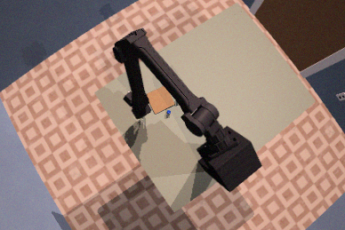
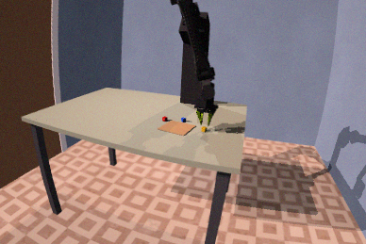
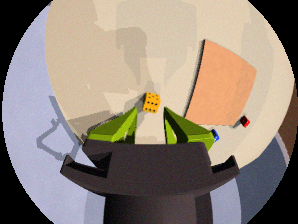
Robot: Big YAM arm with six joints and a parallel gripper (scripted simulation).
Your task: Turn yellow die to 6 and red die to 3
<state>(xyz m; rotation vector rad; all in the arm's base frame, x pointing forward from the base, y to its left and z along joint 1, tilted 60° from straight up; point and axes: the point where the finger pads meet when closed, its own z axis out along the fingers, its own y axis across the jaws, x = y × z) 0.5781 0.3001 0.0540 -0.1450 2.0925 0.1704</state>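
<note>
The yellow die is 30 mm below my hand. From my hand the other things lie so: red die: 230 mm to the right, 30 mm below, 30 mm ahead; then blue die: 150 mm to the right, 30 mm below, 30 mm behind; then orange mat: 120 mm to the right, 60 mm ahead, 40 mm below.
</note>
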